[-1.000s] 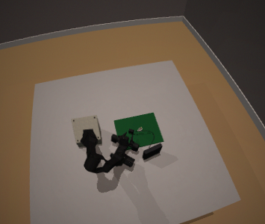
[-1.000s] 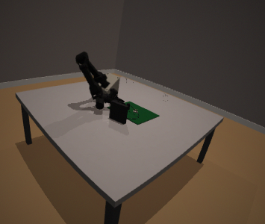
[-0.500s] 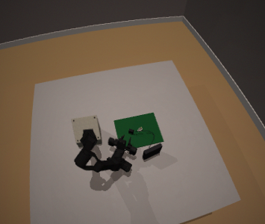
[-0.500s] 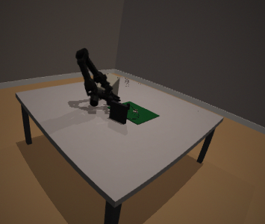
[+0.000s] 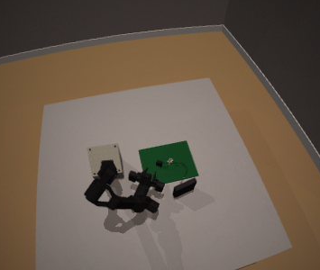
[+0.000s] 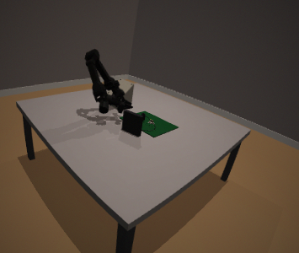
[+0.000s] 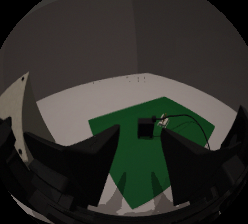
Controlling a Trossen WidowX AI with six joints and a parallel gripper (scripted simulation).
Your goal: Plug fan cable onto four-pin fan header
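The black plug lies 7 cm below my gripper tip, 6 cm to the left of it and 5 cm ahead of it. The rest, counted from my gripper tip: green board: 10 cm below, 10 cm ahead, 7 cm to the left.
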